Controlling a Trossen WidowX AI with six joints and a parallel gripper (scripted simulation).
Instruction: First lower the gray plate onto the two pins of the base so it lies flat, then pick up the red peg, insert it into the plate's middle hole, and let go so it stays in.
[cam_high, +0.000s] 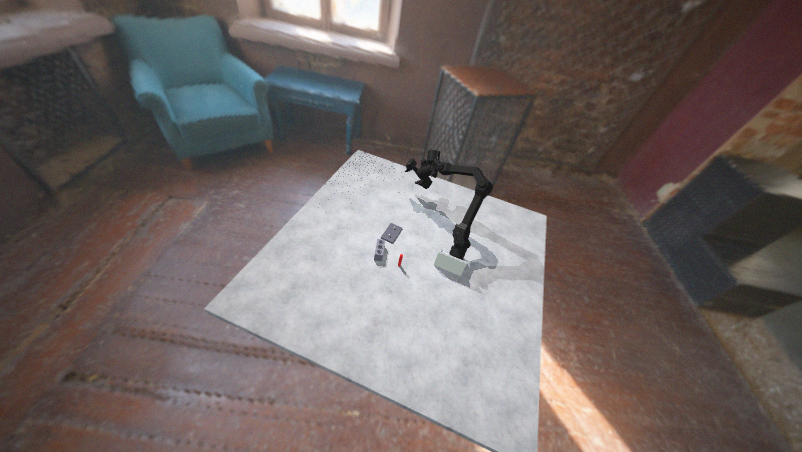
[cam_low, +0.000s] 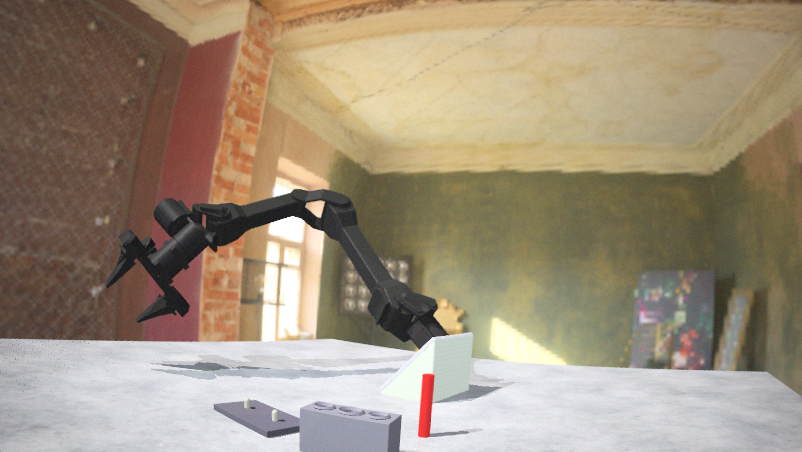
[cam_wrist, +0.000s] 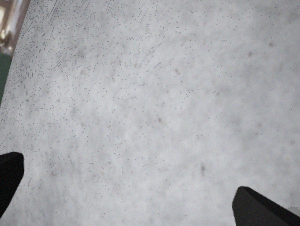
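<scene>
My gripper tip is now 52 cm to the right of the gray plate, 7 cm above it and 3 cm past it. Round my gripper tip: dark base: 37 cm to the left, 10 cm below, 4 cm behind; red peg: 54 cm to the left, 15 cm behind, 7 cm below.
</scene>
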